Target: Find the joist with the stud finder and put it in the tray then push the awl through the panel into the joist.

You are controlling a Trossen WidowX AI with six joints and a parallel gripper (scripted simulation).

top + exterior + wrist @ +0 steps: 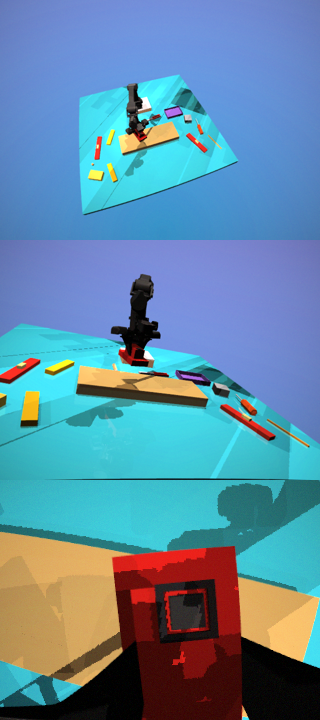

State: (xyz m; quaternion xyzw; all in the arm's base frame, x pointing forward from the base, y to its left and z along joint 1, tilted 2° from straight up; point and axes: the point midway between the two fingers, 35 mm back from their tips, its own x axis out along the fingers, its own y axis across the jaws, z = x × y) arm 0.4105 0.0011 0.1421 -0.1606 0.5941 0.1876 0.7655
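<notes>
My gripper tip is 330 mm past the purple tray, 350 mm to the right of it and 140 mm above it. Round my gripper tip: grey block (210 mm behind, 470 mm to the left, 140 mm below); then stud finder (10 mm ahead, 20 mm above); then awl (210 mm behind, 60 mm to the right, 150 mm below).
</notes>
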